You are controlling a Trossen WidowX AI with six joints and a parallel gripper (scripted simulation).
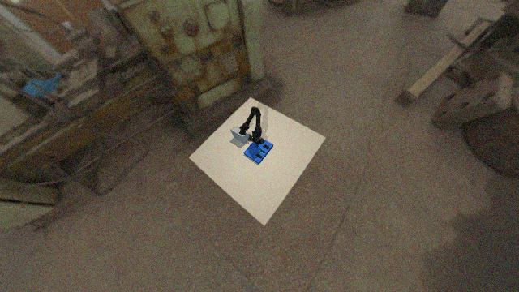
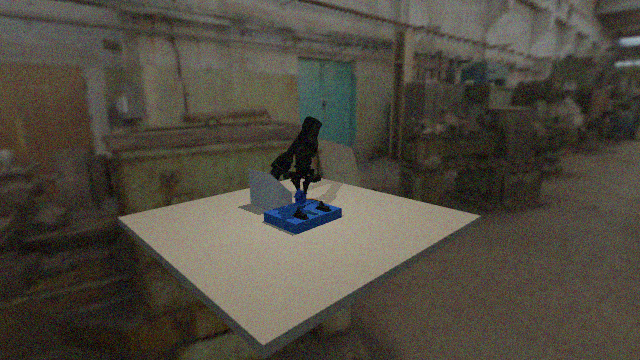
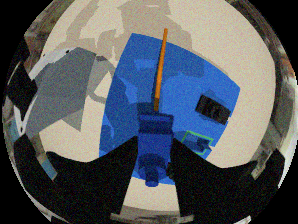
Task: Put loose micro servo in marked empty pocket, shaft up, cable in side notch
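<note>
Now: gripper tip 10 cm above the blue robot deck, 3 cm to the left of it and 1 cm past it.
</note>
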